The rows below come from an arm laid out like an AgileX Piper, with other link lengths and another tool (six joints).
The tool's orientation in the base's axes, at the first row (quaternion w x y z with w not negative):
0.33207, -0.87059, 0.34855, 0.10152
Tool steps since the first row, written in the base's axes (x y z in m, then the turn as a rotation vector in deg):
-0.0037, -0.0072, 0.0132, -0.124, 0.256, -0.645
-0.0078, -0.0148, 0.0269, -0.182, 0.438, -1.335
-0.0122, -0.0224, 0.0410, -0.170, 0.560, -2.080
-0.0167, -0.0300, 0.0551, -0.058, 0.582, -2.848
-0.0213, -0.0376, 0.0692, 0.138, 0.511, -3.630
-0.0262, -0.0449, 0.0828, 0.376, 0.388, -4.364
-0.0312, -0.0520, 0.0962, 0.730, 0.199, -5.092
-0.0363, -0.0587, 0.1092, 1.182, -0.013, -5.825
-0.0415, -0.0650, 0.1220, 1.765, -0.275, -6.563
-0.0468, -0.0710, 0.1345, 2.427, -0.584, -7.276
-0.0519, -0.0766, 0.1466, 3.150, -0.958, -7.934
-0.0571, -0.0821, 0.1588, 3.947, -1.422, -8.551
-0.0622, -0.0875, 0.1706, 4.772, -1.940, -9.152
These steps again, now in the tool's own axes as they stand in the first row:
-0.0042, -0.0003, -0.0149, 0.034, 0.274, 0.649
-0.0087, -0.0005, -0.0304, 0.175, 0.565, 1.287
-0.0136, -0.0006, -0.0463, 0.422, 0.870, 1.933
-0.0186, -0.0006, -0.0622, 0.806, 1.172, 2.536
-0.0237, -0.0006, -0.0781, 1.308, 1.475, 3.094
-0.0289, -0.0003, -0.0934, 1.849, 1.753, 3.584
-0.0342, 0.0001, -0.1085, 2.509, 1.985, 4.033
-0.0396, 0.0006, -0.1229, 3.256, 2.166, 4.477
-0.0453, 0.0009, -0.1370, 4.127, 2.288, 4.898
-0.0511, 0.0014, -0.1507, 5.073, 2.369, 5.275
-0.0567, 0.0017, -0.1638, 6.076, 2.416, 5.571
-0.0626, 0.0020, -0.1769, 7.165, 2.440, 5.782
-0.0682, 0.0023, -0.1896, 8.297, 2.467, 5.947

